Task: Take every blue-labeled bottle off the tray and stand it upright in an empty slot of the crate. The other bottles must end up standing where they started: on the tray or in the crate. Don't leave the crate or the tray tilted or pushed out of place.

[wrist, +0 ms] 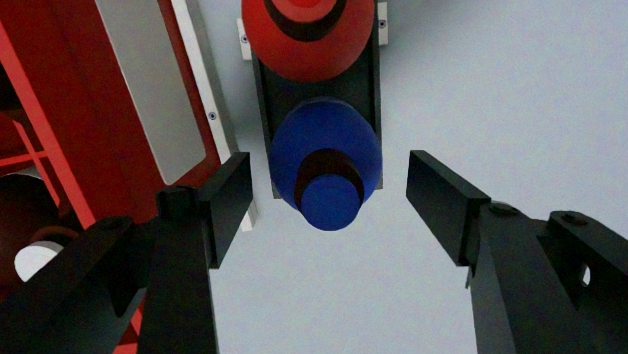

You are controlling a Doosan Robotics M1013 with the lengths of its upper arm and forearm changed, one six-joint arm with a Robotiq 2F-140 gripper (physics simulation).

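A blue-labeled bottle (327,130) with a blue cap stands at the near end of the dark tray (377,95). My gripper (329,174) is open, with one finger on each side of this bottle's top and a gap on both sides. A red-labeled bottle (310,55) stands behind it on the tray, partly cut off by the top edge. The red crate (115,150) is at the left, partly hidden by my left finger. A white-capped bottle (37,257) stands in the crate at the lower left.
A white strip (200,75) with screws runs along the crate's side, between crate and tray, close to my left finger. Small white brackets (383,32) (244,45) sit at the tray's sides. The grey table top (500,100) lies beneath.
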